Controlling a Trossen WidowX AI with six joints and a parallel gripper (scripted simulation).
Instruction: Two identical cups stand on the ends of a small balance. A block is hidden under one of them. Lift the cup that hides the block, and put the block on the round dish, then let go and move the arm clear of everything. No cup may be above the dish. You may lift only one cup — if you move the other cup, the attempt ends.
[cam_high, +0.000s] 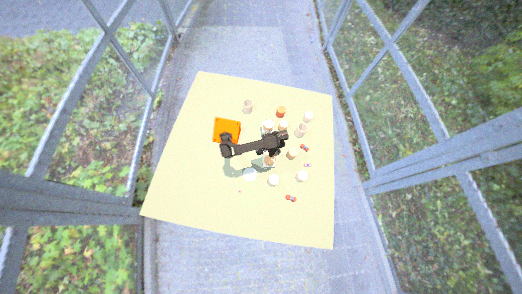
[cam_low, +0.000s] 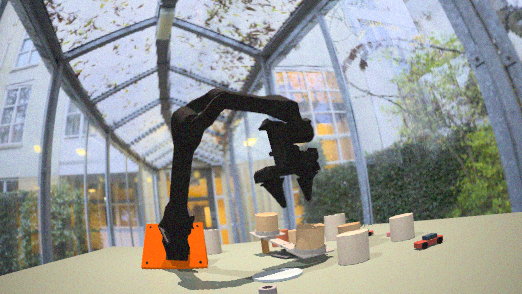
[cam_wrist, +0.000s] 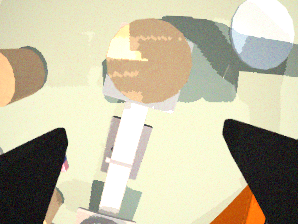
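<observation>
My gripper tip is now 20 mm short of the pale green block, 20 mm to the left of it and 110 mm above it. Also, from my gripper tip: balance (20 mm behind, 110 mm to the left, 130 mm below); then balance beam (20 mm behind, 110 mm to the left, 110 mm below); then round pale dish (90 mm behind, 150 mm to the right, 150 mm below).
</observation>
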